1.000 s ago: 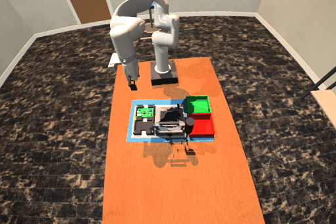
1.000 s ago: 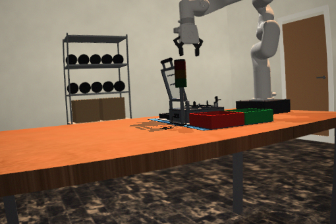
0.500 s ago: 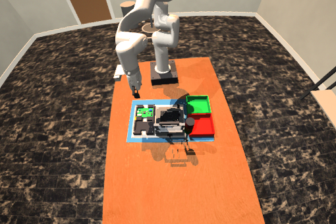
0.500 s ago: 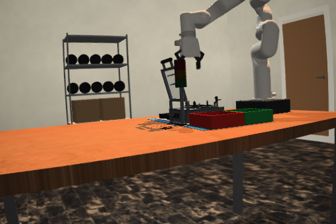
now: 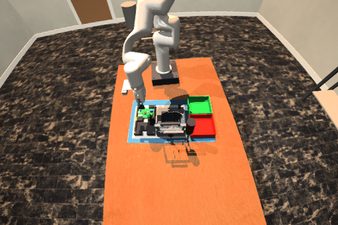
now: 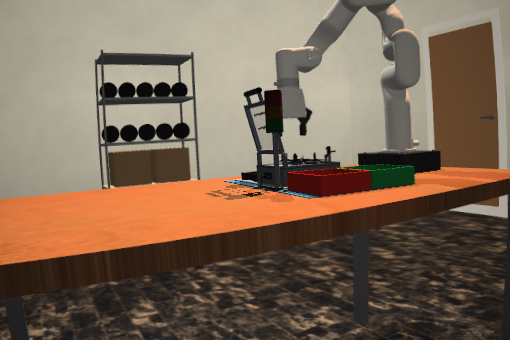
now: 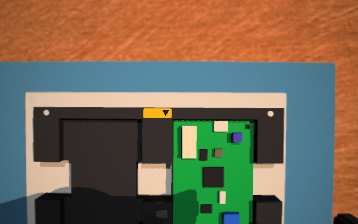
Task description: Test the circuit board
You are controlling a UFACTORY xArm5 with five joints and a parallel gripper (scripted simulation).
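My hand is 13 cm above the green circuit board. The rest, counted from my hand: red bin: 36 cm to the left, 14 cm below, 14 cm ahead; then tester lid: 20 cm ahead, 15 cm to the left, 3 cm above; then green bin: 37 cm to the left, 14 cm below, 1 cm behind.
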